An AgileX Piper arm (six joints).
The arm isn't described. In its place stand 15 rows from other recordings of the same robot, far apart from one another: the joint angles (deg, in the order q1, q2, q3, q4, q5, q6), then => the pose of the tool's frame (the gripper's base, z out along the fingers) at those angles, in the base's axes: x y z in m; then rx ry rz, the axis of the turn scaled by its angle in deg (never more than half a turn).
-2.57, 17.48, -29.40, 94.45, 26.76, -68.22 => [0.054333 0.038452 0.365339 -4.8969 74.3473 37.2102]
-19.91, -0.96, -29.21, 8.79, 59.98, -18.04 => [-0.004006 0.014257 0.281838 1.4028 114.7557 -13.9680]
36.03, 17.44, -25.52, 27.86, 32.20, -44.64 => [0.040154 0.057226 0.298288 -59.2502 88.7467 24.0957]
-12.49, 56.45, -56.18, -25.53, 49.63, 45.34 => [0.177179 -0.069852 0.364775 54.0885 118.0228 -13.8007]
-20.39, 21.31, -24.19, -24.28, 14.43, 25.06 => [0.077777 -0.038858 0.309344 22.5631 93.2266 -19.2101]
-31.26, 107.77, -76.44, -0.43, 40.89, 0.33 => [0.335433 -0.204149 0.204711 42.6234 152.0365 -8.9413]
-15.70, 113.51, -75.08, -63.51, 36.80, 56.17 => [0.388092 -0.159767 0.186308 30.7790 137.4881 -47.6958]
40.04, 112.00, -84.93, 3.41, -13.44, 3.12 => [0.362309 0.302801 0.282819 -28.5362 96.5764 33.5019]
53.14, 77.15, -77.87, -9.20, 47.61, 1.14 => [0.182443 0.225432 0.393863 -61.2285 117.1802 17.0726]
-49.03, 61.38, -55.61, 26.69, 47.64, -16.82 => [0.160592 -0.138871 0.347091 48.2405 122.8821 -1.0935]
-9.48, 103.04, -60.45, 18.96, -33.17, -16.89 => [0.394354 -0.082251 0.244695 14.9532 95.0616 -16.3490]
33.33, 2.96, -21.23, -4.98, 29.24, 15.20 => [0.028926 0.014404 0.286076 -17.1790 96.0287 31.1796]
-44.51, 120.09, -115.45, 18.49, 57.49, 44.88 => [0.355772 -0.315611 0.299055 107.2170 98.6407 23.8693]
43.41, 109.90, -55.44, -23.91, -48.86, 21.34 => [0.270504 0.294128 0.194334 -45.1130 86.3626 51.1934]
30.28, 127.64, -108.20, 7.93, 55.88, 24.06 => [0.411147 0.252098 0.196797 -4.1678 164.3149 22.3834]
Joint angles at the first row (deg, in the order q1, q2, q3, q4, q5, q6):
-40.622 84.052 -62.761 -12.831 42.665 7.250
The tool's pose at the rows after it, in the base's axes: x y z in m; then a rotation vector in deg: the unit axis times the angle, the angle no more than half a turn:
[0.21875 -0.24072 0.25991 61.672 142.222 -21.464]
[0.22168 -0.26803 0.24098 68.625 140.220 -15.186]
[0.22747 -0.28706 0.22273 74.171 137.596 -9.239]
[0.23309 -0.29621 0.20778 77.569 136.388 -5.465]
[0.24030 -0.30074 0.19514 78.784 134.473 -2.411]
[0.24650 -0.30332 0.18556 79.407 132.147 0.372]
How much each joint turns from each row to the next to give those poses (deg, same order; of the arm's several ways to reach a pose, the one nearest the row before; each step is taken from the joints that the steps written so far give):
-5.736 6.169 -2.447 5.494 -0.286 -2.512
-3.925 5.935 -3.220 6.624 -0.751 -2.440
-2.163 5.063 -2.598 5.896 -0.846 -1.296
-0.659 3.427 -1.407 3.191 -0.434 -0.163
-0.044 2.454 -0.402 3.828 -2.041 -1.351
0.001 1.740 -0.001 4.419 -2.216 -2.124

